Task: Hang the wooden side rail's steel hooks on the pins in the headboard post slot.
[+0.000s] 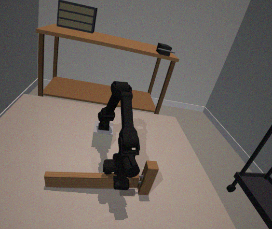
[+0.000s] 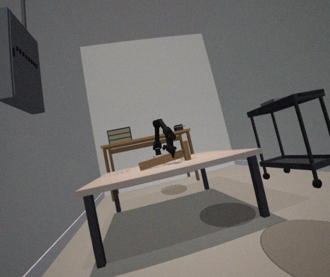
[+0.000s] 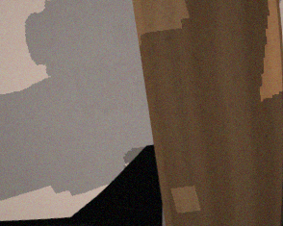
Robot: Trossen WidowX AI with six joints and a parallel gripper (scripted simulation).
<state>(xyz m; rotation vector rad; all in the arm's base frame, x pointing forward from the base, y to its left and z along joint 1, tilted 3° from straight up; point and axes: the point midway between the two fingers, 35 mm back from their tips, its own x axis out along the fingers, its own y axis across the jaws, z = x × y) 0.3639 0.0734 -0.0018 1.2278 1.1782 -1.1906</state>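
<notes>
My gripper tip is 130 mm to the right of the headboard post and 40 mm below it.
</notes>
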